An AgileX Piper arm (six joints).
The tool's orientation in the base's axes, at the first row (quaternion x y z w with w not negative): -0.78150 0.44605 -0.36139 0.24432
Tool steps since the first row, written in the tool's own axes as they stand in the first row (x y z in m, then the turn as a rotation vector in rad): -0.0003 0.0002 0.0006 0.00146 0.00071 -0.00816; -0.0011 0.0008 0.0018 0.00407 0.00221 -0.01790; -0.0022 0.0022 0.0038 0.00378 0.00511 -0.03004; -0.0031 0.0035 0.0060 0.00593 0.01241 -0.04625; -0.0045 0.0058 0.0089 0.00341 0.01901 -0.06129; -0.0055 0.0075 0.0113 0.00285 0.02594 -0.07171; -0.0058 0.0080 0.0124 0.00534 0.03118 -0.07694; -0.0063 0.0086 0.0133 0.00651 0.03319 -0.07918; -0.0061 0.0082 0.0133 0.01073 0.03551 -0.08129; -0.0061 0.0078 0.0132 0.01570 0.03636 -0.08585; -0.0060 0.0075 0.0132 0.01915 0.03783 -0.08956; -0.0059 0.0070 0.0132 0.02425 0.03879 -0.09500
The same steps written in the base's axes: 0.0003 0.0002 -0.0006 -0.00626 -0.00210 0.00506; 0.0006 0.0007 -0.0021 -0.01378 -0.00569 0.01094; 0.0011 0.0011 -0.0047 -0.02489 -0.00756 0.01632; 0.0018 0.0014 -0.0073 -0.04064 -0.01392 0.02196; 0.0024 0.0017 -0.0112 -0.05671 -0.01580 0.02576; 0.0031 0.0019 -0.0142 -0.06867 -0.01928 0.02714; 0.0036 0.0019 -0.0153 -0.07464 -0.02429 0.02755; 0.0038 0.0021 -0.0165 -0.07704 -0.02642 0.02793; 0.0041 0.0022 -0.0161 -0.07846 -0.03135 0.02907; 0.0042 0.0024 -0.0158 -0.08078 -0.03637 0.03302; 0.0044 0.0024 -0.0155 -0.08327 -0.04032 0.03547; 0.0047 0.0026 -0.0152 -0.08629 -0.04556 0.03994
